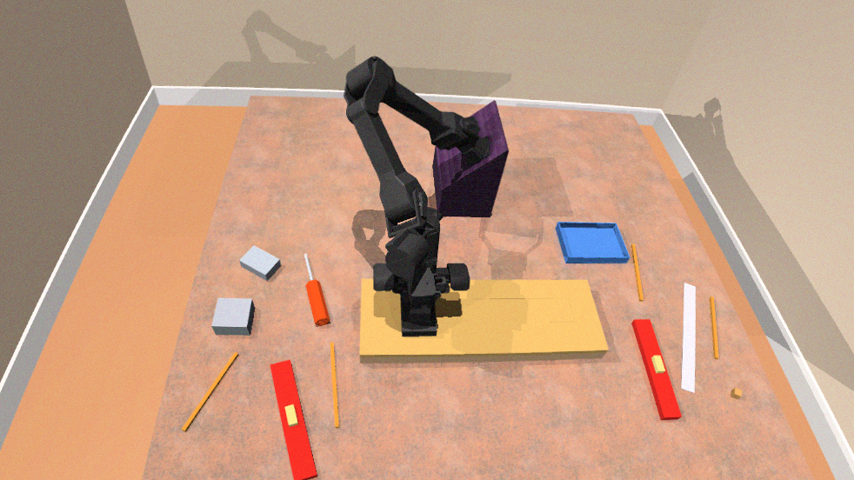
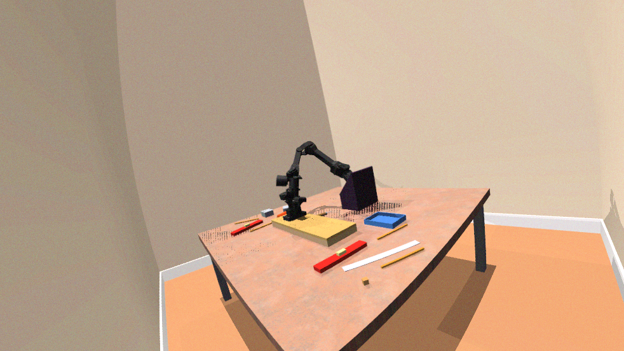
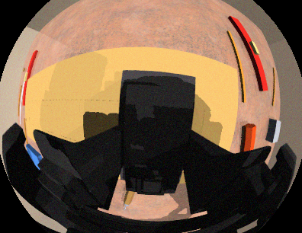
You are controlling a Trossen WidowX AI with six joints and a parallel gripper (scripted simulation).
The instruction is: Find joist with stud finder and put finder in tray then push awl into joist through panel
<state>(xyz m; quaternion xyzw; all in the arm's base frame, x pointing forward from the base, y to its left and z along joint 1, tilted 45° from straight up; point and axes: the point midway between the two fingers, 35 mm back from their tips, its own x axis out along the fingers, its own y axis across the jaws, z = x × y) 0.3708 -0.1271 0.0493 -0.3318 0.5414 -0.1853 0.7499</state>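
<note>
Right now the blue tray is 440 mm to the left of my gripper tip, 260 mm behind it and 50 mm below it. Also, from my gripper tip: white strip (640 mm to the left, 60 mm below, 10 mm behind); awl (190 mm behind, 60 mm below, 30 mm to the left); stud finder (20 mm behind, 20 mm above).
</note>
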